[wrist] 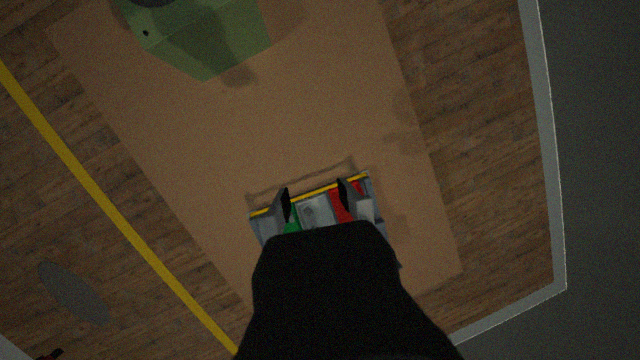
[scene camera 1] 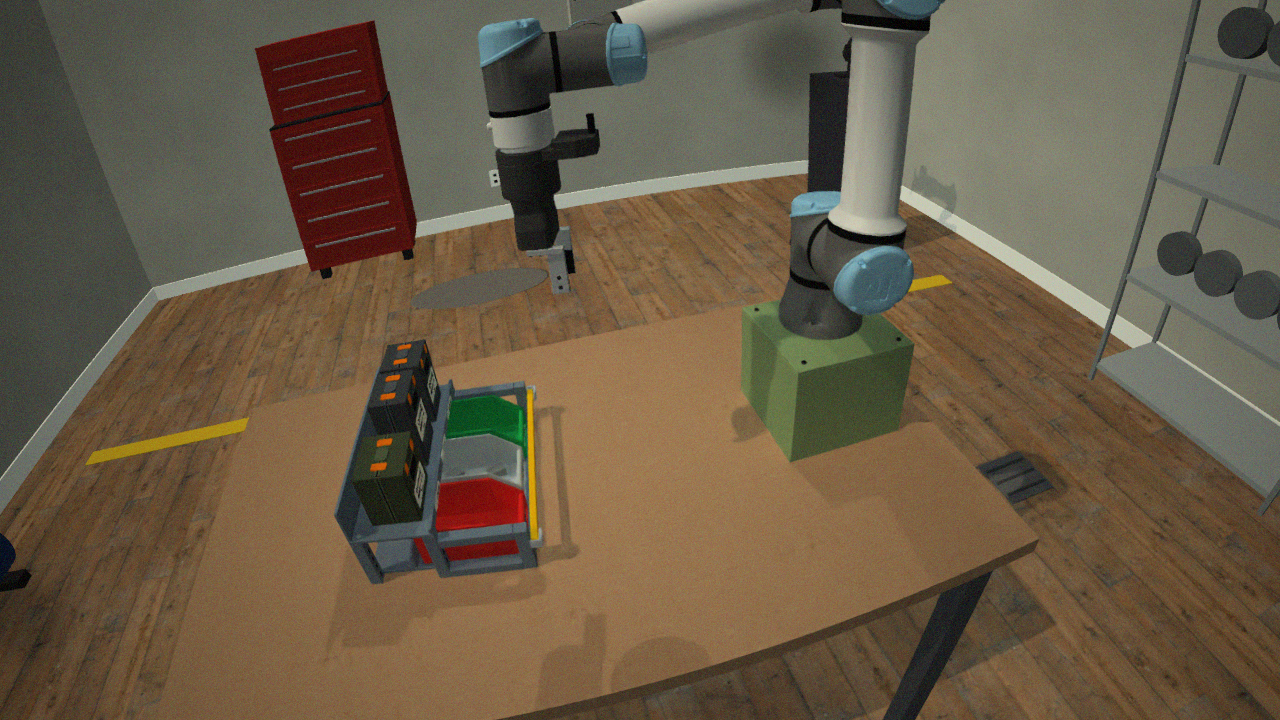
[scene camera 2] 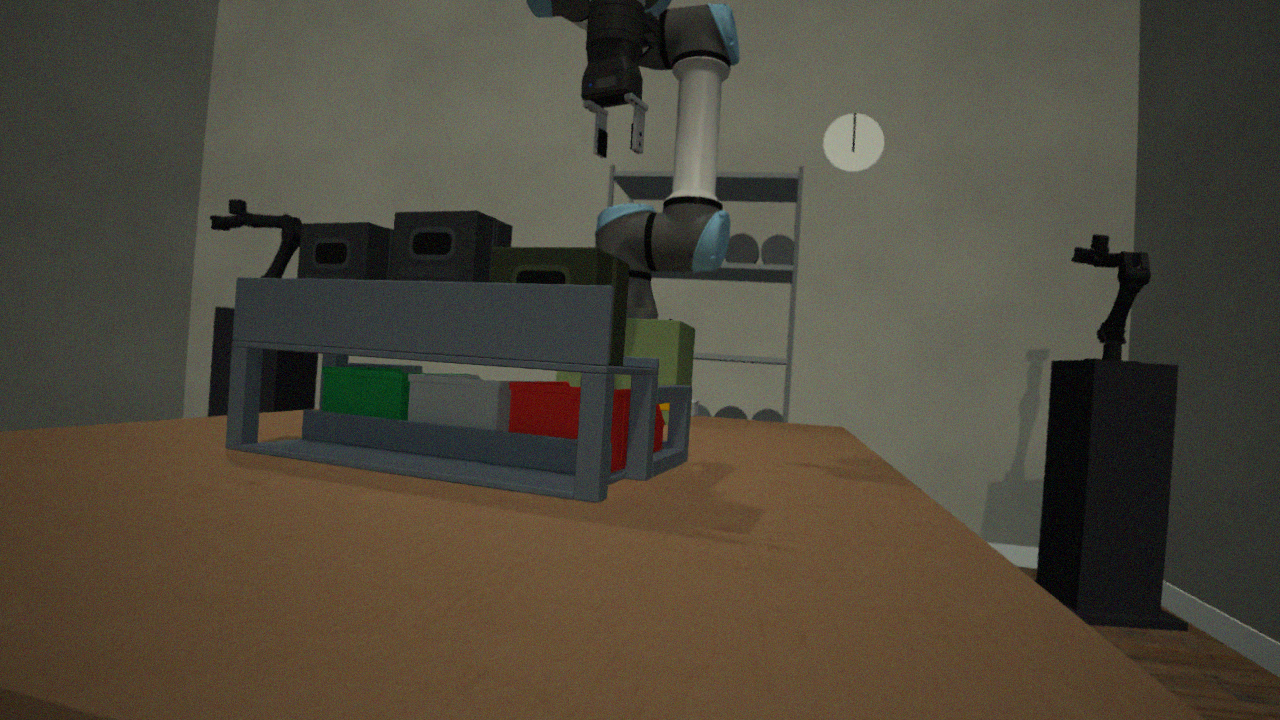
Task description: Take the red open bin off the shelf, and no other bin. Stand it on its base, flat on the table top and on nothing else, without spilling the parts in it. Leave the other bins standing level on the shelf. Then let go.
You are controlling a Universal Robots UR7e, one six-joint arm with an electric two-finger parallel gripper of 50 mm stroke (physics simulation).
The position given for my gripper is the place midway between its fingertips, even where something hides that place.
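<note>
There is a yellow bar (scene camera 1: 530, 409) that I see in scene camera 1. I see a red open bin (scene camera 2: 551, 409) in scene camera 2, and scene camera 1 shows me the red open bin (scene camera 1: 484, 502) too. A grey bin (scene camera 2: 449, 399) is there as well; I also find the grey bin (scene camera 1: 473, 454) in scene camera 1, and the wrist view shows me the grey bin (wrist: 322, 216). Then there is a green bin (scene camera 2: 376, 392), and in scene camera 1 I see the green bin (scene camera 1: 490, 414) again. My own gripper (scene camera 2: 618, 153) I see in scene camera 2.
</note>
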